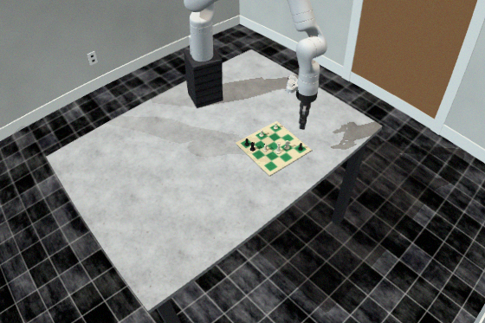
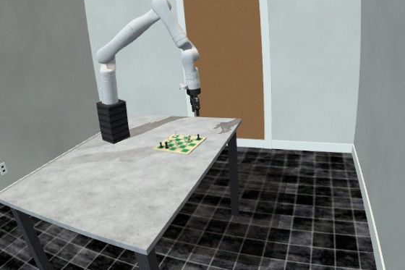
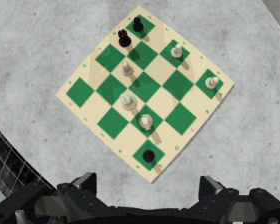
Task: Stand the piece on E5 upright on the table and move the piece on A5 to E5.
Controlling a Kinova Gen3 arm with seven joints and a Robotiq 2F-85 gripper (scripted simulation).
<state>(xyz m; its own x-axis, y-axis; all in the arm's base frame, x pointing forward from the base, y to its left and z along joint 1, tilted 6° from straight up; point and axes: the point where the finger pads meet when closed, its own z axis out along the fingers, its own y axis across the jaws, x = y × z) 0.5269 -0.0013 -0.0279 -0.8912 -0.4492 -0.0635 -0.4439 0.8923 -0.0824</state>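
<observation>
The cream chessboard lies 90 mm behind my hand, 60 mm to the right of it and 160 mm below it.
</observation>
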